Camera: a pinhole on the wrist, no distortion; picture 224 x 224 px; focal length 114.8 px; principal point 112.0 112.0 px. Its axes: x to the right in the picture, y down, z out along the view. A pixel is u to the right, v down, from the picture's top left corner.
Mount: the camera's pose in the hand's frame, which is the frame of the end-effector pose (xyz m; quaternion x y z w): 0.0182 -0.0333 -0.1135 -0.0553 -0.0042 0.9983 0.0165
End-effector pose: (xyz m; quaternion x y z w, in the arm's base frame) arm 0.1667 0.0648 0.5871 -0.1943 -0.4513 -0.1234 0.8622
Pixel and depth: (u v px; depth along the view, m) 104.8 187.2 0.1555
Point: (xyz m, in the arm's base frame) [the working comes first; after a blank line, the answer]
In the camera's frame: -0.0098 0.1019 0.1555

0.0879 -0.0391 0.6450
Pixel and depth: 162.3 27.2 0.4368
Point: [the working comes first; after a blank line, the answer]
In the camera's frame: 0.1914 -0.3227 0.4368

-0.0587 0.4695 0.5050
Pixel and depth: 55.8 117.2 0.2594
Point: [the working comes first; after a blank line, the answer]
In the camera's frame: -0.1270 0.0117 0.2594

0.0962 0.0855 0.7756
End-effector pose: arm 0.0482 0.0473 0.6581 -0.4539 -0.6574 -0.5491 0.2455
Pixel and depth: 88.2 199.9 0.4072
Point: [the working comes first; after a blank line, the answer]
In the camera's frame: -0.0844 0.3118 0.4072

-0.2251 0.3489 0.4396
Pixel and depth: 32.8 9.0 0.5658
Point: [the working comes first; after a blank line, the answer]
In the camera's frame: -0.3903 -0.5076 0.5658

0.3635 0.6278 1.0445
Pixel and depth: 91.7 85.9 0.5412
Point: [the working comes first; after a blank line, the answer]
In the camera's frame: -0.0957 -0.1230 0.5412

0.1698 0.4770 0.6261
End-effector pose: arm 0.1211 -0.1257 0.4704 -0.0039 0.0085 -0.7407 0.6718
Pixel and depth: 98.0 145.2 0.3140
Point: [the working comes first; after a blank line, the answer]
In the camera's frame: -0.0383 0.0908 0.3140

-0.0040 -0.1333 0.6744
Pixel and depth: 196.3 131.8 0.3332
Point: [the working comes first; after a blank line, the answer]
In the camera's frame: 0.2447 0.0575 0.3332

0.0657 0.1434 0.6634
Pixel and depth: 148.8 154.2 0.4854
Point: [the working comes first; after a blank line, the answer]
In the camera's frame: 0.1556 0.1784 0.4854

-0.0624 0.0870 0.8251
